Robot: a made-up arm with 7 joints. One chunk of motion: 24 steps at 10 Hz.
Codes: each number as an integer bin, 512 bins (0 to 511) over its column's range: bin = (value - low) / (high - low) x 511, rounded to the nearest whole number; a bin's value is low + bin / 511 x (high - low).
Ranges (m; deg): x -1.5..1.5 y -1.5..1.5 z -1.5..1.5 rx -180..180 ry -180..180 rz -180..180
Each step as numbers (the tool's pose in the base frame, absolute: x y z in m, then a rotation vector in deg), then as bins.
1 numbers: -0.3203 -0.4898 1.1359 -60.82 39.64 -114.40
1 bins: 201 172 449 169 312 93
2 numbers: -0.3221 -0.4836 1.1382 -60.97 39.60 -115.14
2 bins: 201 173 449 169 312 92
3 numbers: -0.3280 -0.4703 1.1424 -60.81 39.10 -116.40
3 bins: 200 175 450 169 311 90
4 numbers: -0.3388 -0.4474 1.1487 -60.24 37.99 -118.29
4 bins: 198 179 451 170 309 88
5 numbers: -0.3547 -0.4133 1.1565 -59.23 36.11 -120.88
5 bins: 195 185 452 171 307 84
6 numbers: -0.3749 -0.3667 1.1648 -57.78 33.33 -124.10
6 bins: 192 193 454 173 303 79
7 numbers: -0.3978 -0.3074 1.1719 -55.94 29.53 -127.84
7 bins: 188 203 455 176 297 74
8 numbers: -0.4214 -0.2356 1.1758 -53.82 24.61 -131.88
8 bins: 184 215 456 179 290 68
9 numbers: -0.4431 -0.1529 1.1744 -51.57 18.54 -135.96
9 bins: 180 229 456 182 282 63
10 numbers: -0.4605 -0.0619 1.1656 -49.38 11.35 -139.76
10 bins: 177 245 454 185 272 57
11 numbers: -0.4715 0.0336 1.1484 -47.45 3.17 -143.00
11 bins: 175 261 451 188 260 53
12 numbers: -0.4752 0.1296 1.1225 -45.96 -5.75 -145.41
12 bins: 175 278 447 190 247 49
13 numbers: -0.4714 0.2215 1.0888 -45.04 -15.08 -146.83
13 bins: 175 293 441 192 234 47
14 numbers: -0.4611 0.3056 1.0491 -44.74 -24.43 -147.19
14 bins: 177 308 434 192 221 47
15 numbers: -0.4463 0.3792 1.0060 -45.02 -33.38 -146.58
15 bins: 179 320 427 192 208 47
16 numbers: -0.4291 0.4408 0.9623 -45.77 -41.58 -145.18
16 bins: 182 331 419 191 196 49
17 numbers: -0.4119 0.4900 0.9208 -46.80 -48.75 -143.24
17 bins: 185 339 412 189 186 52
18 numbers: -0.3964 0.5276 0.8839 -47.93 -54.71 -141.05
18 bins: 188 345 406 187 178 55
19 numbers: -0.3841 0.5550 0.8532 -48.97 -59.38 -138.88
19 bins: 190 350 401 186 171 58
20 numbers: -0.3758 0.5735 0.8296 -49.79 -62.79 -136.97
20 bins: 191 353 397 185 166 61
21 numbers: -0.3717 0.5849 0.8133 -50.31 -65.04 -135.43
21 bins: 192 355 394 184 163 63
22 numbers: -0.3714 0.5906 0.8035 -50.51 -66.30 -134.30
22 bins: 192 356 392 184 161 65
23 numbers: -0.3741 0.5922 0.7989 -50.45 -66.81 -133.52
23 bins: 192 356 392 184 161 66
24 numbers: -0.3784 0.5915 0.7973 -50.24 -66.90 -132.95
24 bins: 191 356 391 184 161 67
